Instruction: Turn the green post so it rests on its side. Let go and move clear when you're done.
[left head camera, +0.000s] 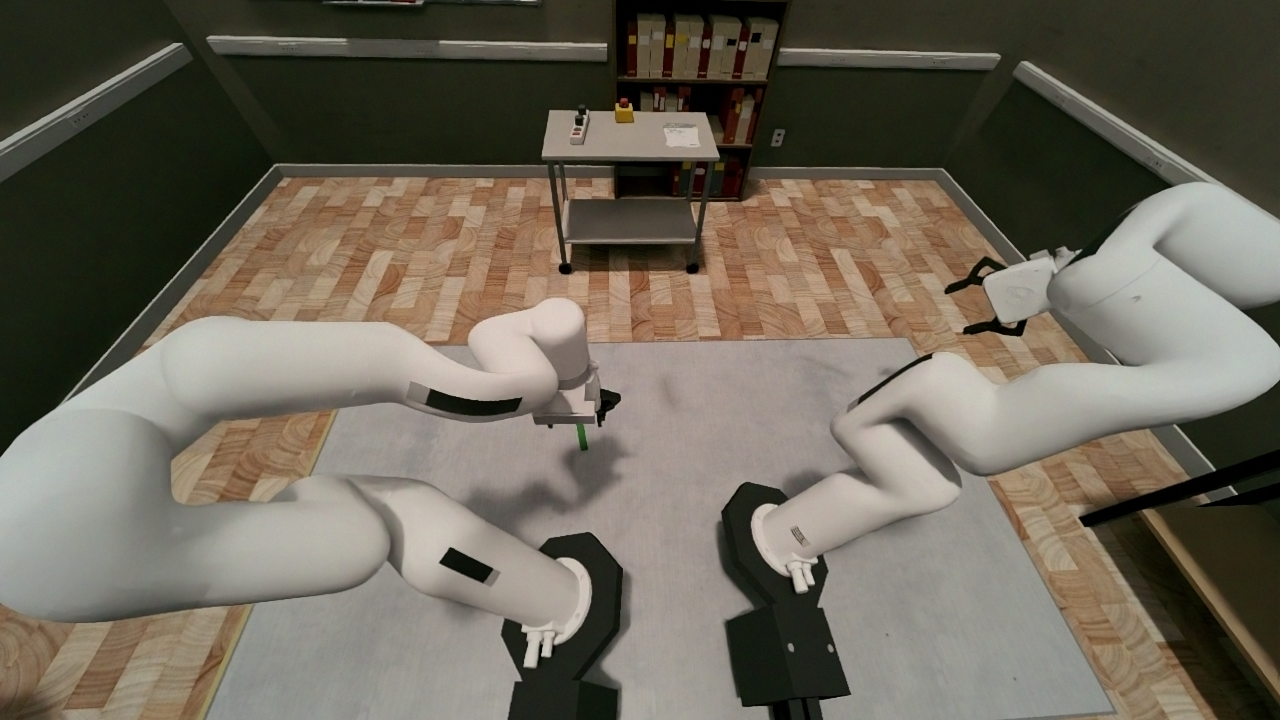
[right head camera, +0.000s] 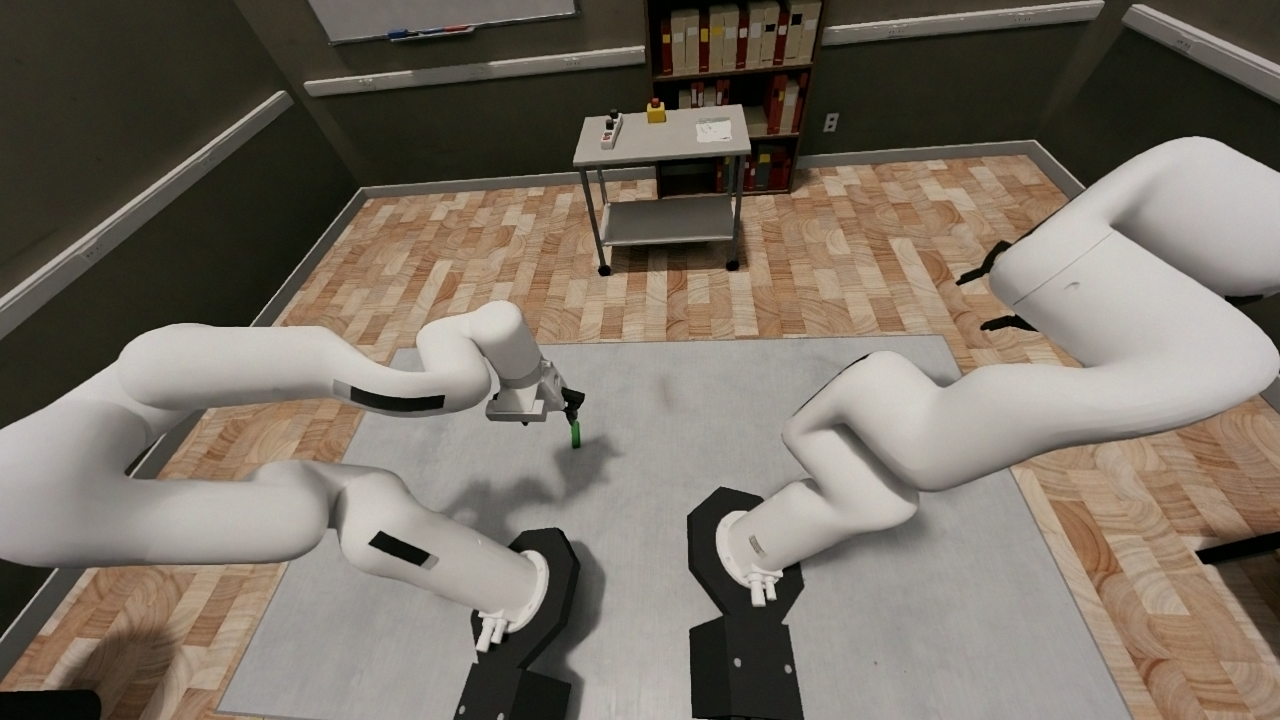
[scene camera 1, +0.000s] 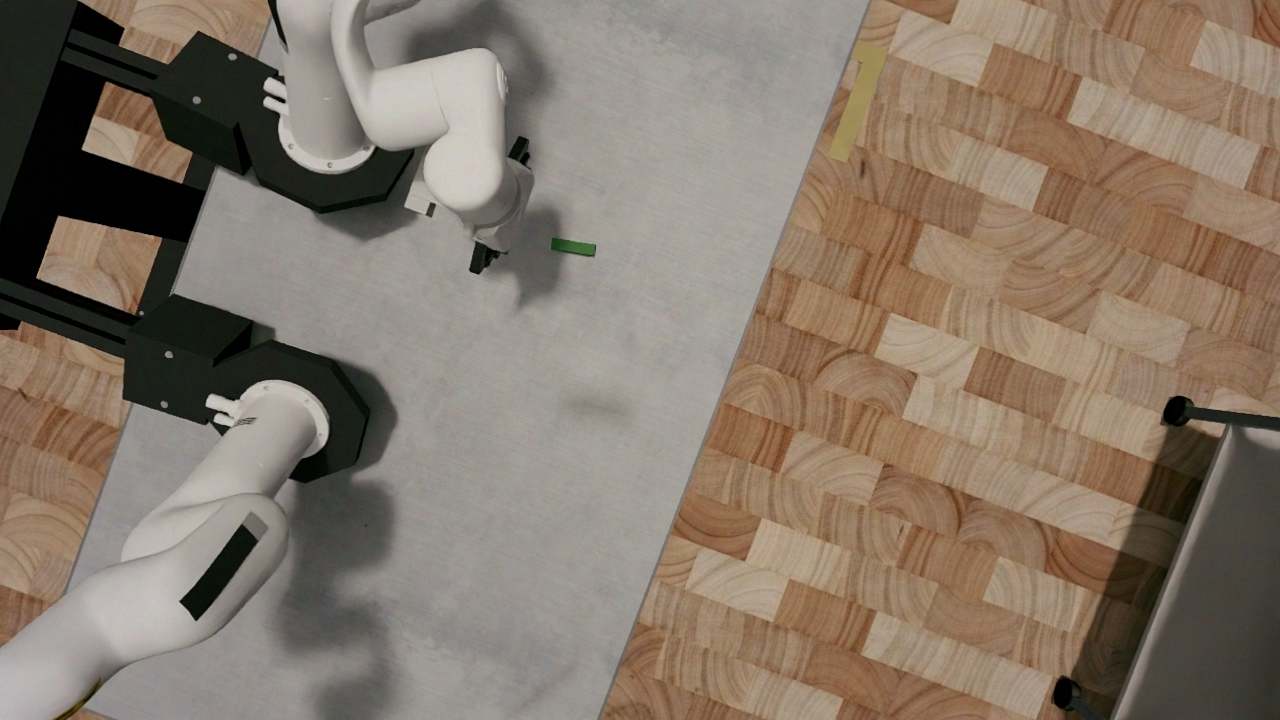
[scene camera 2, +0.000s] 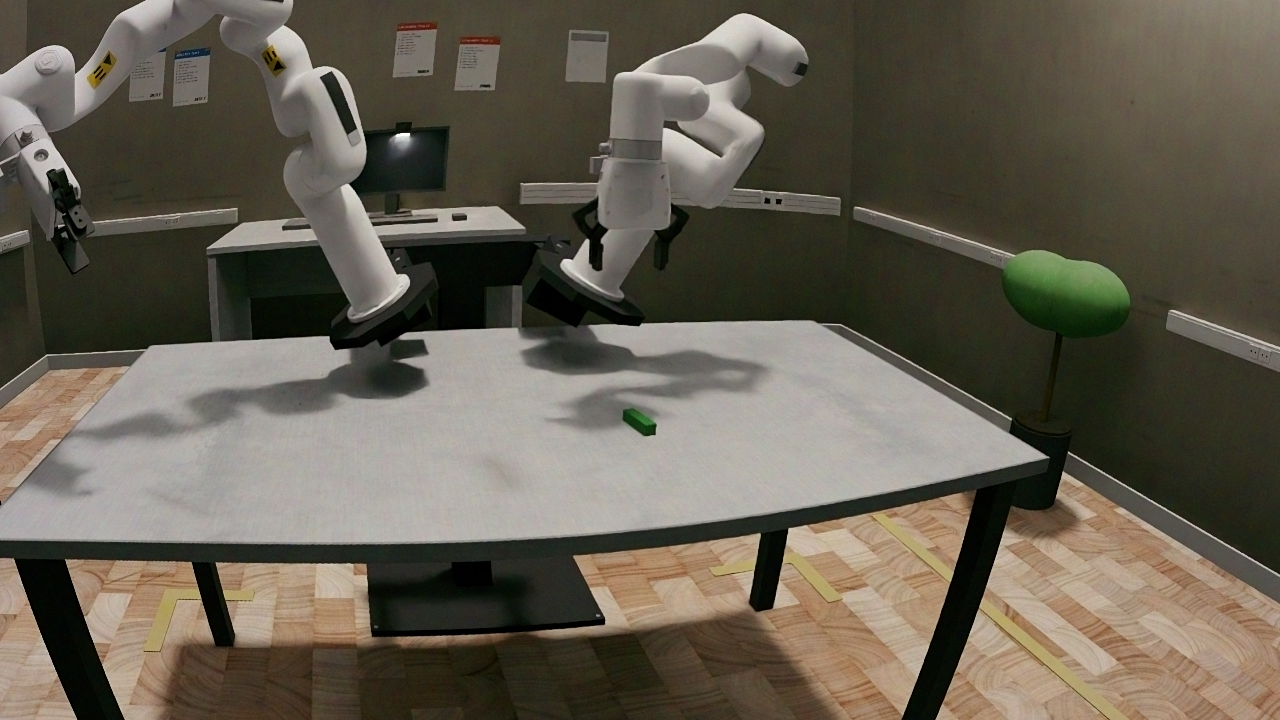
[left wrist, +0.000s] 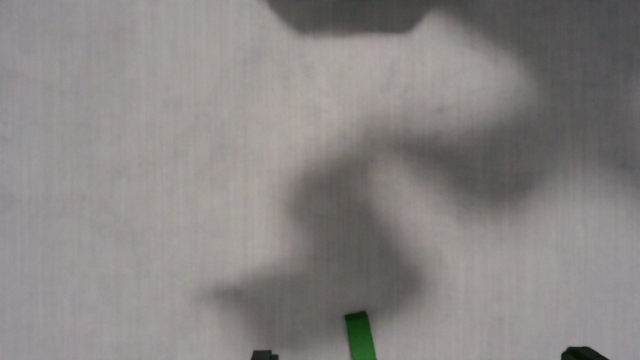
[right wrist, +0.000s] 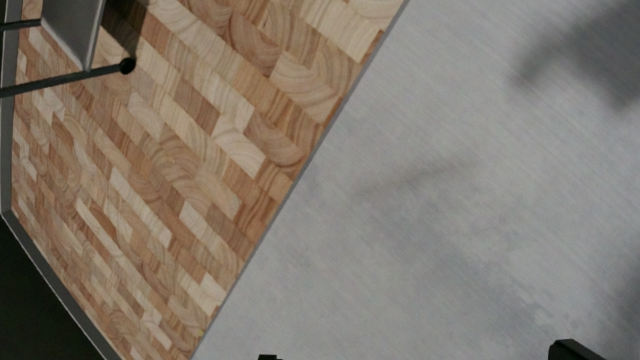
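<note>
The green post lies flat on its long side on the grey table. In the left wrist view, part of the post shows at the bottom edge. My left gripper is open and empty, well above the table and apart from the post. My right gripper is open and empty, raised far out to the right in the head camera views.
A wheeled cart stands beyond the table's far edge in the head camera views, with a bookshelf behind it. In scene camera 2, a desk with a monitor stands behind the arm bases and a potted plant stands at the right.
</note>
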